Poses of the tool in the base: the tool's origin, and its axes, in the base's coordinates. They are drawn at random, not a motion.
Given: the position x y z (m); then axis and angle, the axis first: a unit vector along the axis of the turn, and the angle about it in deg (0 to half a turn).
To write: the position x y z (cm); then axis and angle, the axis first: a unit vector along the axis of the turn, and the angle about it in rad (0 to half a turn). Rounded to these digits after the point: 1 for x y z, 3 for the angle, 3 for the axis.
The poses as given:
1: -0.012, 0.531, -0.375, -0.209, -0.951, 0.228, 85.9
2: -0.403, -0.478, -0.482, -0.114, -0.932, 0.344, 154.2
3: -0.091, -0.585, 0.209, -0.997, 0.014, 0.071, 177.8
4: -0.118, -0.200, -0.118, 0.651, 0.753, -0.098, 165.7
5: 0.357, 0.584, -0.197, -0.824, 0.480, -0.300, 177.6
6: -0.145, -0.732, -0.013, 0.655, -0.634, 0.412, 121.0
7: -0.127, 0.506, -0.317, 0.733, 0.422, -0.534, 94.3
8: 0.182, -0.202, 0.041, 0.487, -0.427, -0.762, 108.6
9: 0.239, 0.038, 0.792, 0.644, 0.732, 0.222, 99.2
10: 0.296, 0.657, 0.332, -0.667, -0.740, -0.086, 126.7
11: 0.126, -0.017, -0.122, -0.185, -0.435, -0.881, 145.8
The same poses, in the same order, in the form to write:
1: -1.2, 53.1, -37.5, -0.209, -0.951, 0.228, 1.499
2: -40.3, -47.8, -48.2, -0.114, -0.932, 0.344, 2.691
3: -9.1, -58.5, 20.9, -0.997, 0.014, 0.071, 3.103
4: -11.8, -20.0, -11.8, 0.651, 0.753, -0.098, 2.892
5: 35.7, 58.4, -19.7, -0.824, 0.480, -0.300, 3.100
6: -14.5, -73.2, -1.3, 0.655, -0.634, 0.412, 2.112
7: -12.7, 50.6, -31.7, 0.733, 0.422, -0.534, 1.646
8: 18.2, -20.2, 4.1, 0.487, -0.427, -0.762, 1.895
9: 23.9, 3.8, 79.2, 0.644, 0.732, 0.222, 1.731
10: 29.6, 65.7, 33.2, -0.667, -0.740, -0.086, 2.211
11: 12.6, -1.7, -12.2, -0.185, -0.435, -0.881, 2.545
